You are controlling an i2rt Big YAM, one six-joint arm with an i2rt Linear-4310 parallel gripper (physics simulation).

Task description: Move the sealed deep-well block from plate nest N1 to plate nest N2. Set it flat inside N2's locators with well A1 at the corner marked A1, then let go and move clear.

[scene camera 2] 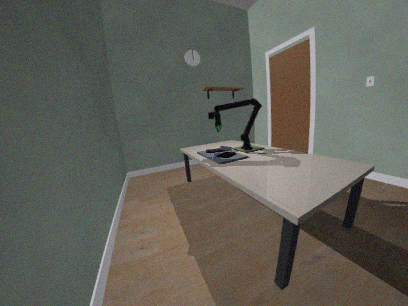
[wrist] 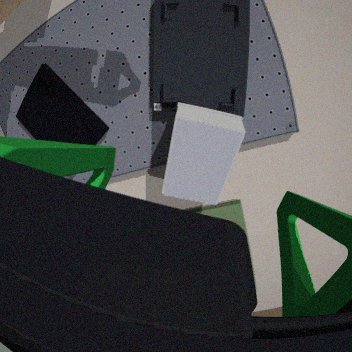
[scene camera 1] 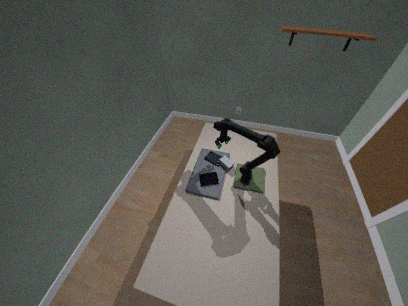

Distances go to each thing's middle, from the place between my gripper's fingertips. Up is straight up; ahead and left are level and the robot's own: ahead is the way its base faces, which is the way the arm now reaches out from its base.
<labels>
Right now my hand is 60 mm past the pale grey block (wrist: 204,143), 20 mm to the right of it and 180 mm above it. The rest, counted from my hand: grey perforated plate (scene camera 1: 203,166) 60 mm ahead, 160 mm to the left, 210 mm below.
</labels>
